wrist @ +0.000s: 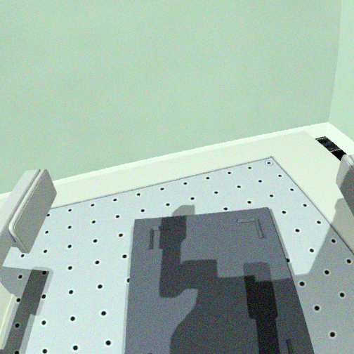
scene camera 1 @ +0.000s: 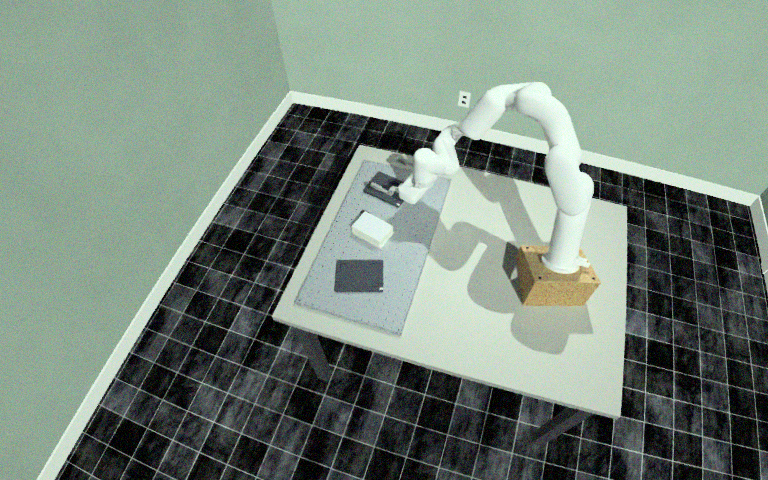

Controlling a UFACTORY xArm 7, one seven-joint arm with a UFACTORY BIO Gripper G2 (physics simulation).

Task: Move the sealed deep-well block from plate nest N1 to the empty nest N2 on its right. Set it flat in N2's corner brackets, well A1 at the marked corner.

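Places are measured from the arm's base along level axes (x right, y ahead, z up), in centimetres.
Where they show: hand at its tool point: [scene camera 1: 389, 173]; arm's base at its link origin: [scene camera 1: 560, 262].
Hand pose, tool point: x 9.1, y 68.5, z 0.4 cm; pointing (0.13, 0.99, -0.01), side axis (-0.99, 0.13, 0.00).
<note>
Each offset is from my tool point to the top centre of the thing. Level surfaces: height alone.
The sealed deep-well block {dx -20.1, dy -3.6, dz -6.8 cm} [scene camera 1: 372, 228] is white and lies flat on the middle nest, a dark edge of which shows at its far corner. A dark plate nest {dx +1.1, dy +1.0, dz -9.4 cm} [scene camera 1: 374, 191] [wrist: 150, 270] with corner brackets and no block on it lies beyond the block, which fits N2 to the block's right as seen from the robot base; no N labels are readable. My gripper [scene camera 1: 386, 189] [wrist: 192, 197] is open and empty above this nest, its fingers wide apart and apart from the block. The marked A1 corner does not show in the wrist view.
Another dark plate {dx -38.5, dy -8.5, dz -9.4 cm} [scene camera 1: 359, 275], with a small white mark at one corner, lies on the near part of the perforated grey board {dz -10.9 cm} [scene camera 1: 317, 288] [wrist: 97, 262]. The board lies on the pale table {dz -12.2 cm} [scene camera 1: 481, 350]. The arm's wooden base block [scene camera 1: 552, 294] stands at the right.
</note>
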